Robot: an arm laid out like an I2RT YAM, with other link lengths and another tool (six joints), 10 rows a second.
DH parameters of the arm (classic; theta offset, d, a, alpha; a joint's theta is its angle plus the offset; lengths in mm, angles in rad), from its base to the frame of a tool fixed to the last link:
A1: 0 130.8 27.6 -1.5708
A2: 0 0 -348.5 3.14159
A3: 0.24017 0 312.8 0
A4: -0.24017 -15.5 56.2 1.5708
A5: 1.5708 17.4 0 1.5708
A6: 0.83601 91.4 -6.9 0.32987
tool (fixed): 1.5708 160.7 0 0
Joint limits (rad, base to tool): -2.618..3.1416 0..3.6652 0..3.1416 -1.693..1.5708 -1.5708..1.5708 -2.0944..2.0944
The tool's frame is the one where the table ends.
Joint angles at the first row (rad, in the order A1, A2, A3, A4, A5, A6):
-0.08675, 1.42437, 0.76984, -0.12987, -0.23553, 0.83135
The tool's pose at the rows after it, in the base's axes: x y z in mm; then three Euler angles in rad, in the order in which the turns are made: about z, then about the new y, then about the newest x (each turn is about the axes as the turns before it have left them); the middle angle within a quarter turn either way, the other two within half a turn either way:
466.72, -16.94, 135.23, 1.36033, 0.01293, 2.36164
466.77, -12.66, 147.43, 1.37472, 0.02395, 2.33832
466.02, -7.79, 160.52, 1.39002, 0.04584, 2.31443
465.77, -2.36, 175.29, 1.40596, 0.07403, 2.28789
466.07, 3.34, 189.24, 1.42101, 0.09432, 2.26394
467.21, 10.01, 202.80, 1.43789, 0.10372, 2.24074
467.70, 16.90, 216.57, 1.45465, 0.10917, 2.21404
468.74, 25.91, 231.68, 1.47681, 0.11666, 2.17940
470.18, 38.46, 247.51, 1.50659, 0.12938, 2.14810
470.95, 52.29, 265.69, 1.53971, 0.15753, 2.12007
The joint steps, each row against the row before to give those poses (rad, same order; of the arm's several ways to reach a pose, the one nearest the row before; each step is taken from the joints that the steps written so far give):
0.01025, -0.02837, 0.00616, -0.01760, 0.01012, -0.00827
0.01388, -0.02389, 0.00783, -0.01251, 0.00895, -0.01111
0.02122, -0.02529, 0.01030, -0.01804, 0.02056, -0.01532
0.02610, -0.02414, 0.01500, -0.02034, 0.02738, -0.01846
0.02244, -0.01942, 0.01639, -0.01766, 0.01942, -0.01478
0.01796, -0.01569, 0.01712, -0.01305, 0.00720, -0.01089
0.01630, -0.01831, 0.01283, -0.00713, 0.00328, -0.00966
0.02053, -0.01877, 0.01069, 0.00150, 0.00312, -0.01368
0.02954, -0.01268, 0.01945, -0.00562, 0.00654, -0.01677
0.03813, -0.00910, 0.03234, -0.02165, 0.01853, -0.02649

